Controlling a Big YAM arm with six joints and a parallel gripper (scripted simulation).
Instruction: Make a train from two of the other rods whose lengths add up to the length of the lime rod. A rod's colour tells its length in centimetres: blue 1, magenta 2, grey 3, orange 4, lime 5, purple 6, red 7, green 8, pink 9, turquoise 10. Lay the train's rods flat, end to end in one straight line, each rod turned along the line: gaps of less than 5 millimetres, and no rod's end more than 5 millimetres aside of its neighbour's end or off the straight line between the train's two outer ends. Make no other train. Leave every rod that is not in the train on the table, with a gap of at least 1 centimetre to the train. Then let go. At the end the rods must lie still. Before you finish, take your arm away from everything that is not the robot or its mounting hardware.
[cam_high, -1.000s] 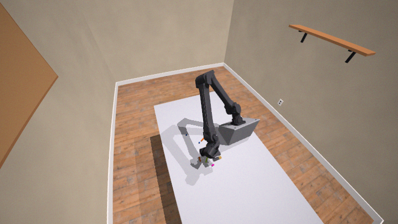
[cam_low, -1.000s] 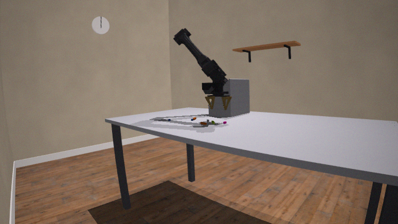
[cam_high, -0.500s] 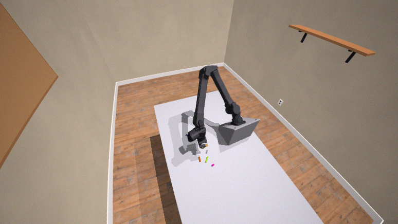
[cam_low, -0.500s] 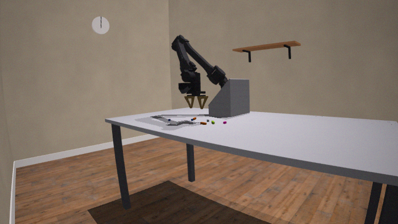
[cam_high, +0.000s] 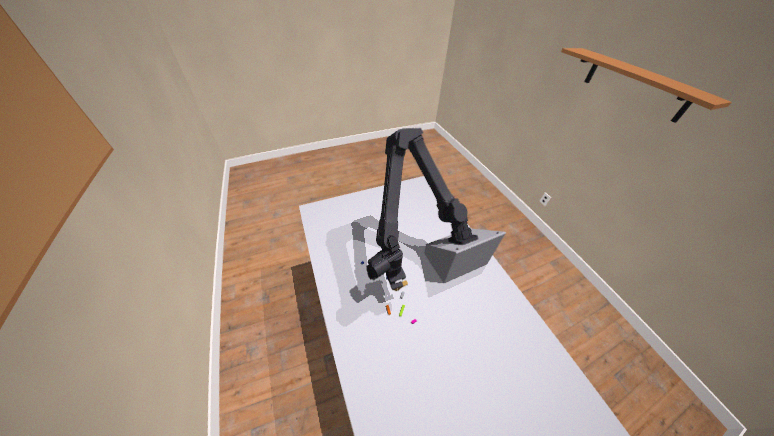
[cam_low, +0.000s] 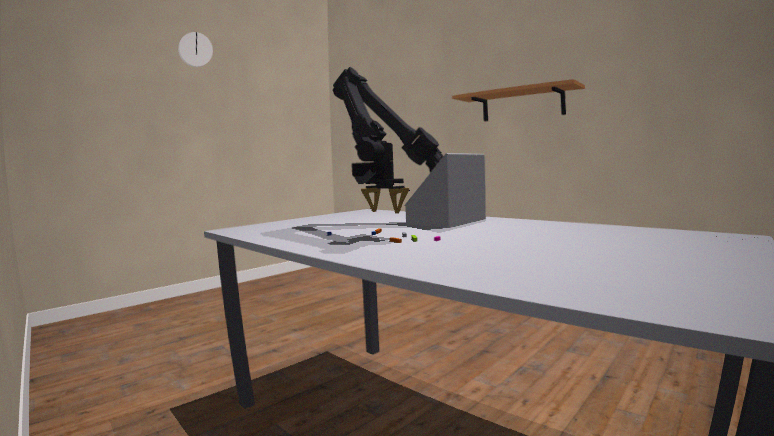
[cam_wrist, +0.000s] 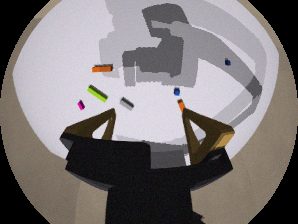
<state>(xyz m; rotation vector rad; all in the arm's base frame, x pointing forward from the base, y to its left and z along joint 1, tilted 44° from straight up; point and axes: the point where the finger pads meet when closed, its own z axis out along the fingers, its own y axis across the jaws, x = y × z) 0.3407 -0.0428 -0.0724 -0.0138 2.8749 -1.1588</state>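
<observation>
Right now my hand is 80 mm above the grey rod, 50 mm to the right of it and 30 mm past it. From my hand the other things lie so: magenta rod (170 mm to the left, 80 mm below, 30 mm behind); then lime rod (110 mm to the left, 80 mm below).
</observation>
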